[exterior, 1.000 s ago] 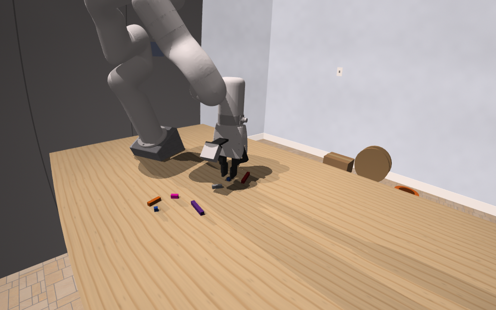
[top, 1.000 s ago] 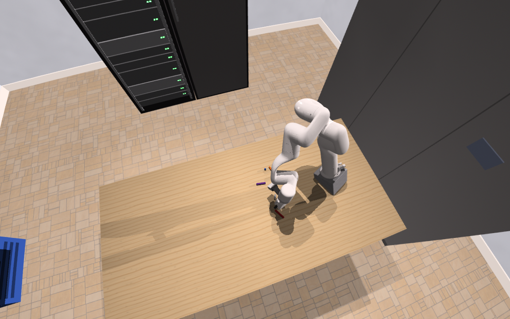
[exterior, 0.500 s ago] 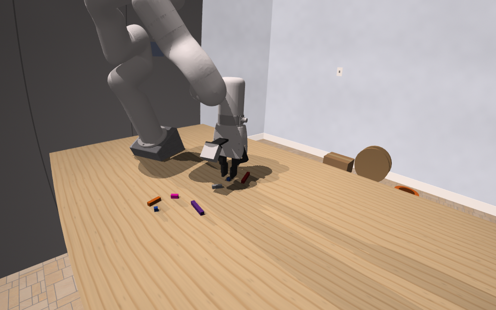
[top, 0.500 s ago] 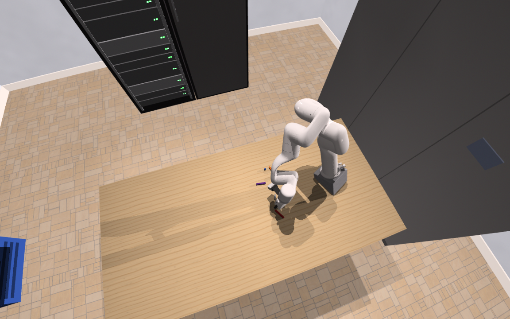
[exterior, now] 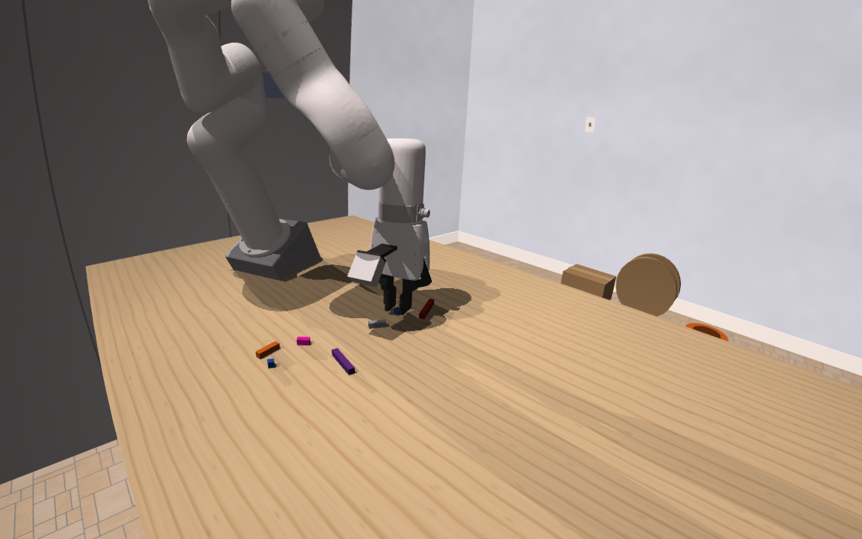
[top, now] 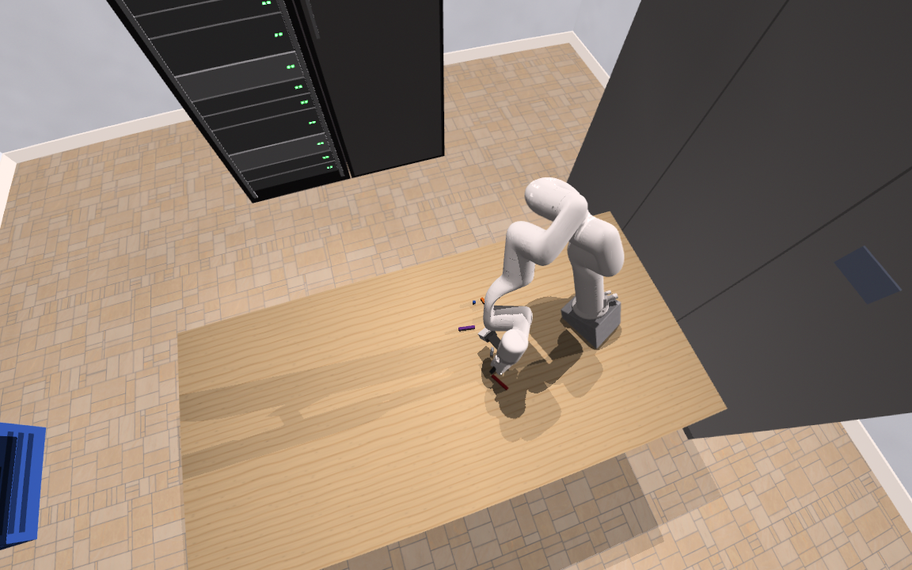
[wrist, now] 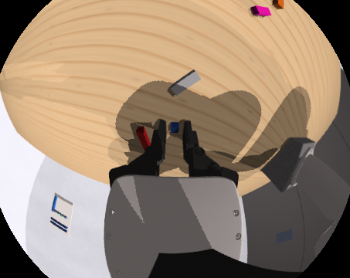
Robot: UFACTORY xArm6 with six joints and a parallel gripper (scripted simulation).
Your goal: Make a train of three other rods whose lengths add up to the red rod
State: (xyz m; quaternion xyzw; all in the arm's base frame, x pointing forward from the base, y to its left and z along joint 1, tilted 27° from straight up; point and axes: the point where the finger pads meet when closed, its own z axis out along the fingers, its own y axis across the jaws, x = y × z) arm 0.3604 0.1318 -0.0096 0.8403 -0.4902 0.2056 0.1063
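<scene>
Right now my hand is 5 cm to the right of the red rod, 2 cm short of it and 2 cm above it. Also, from my hand: purple rod (16 cm to the right, 9 cm ahead, 2 cm below); then magenta rod (19 cm to the right, 2 cm below); then grey rod (6 cm to the right, 2 cm below, 2 cm ahead).
</scene>
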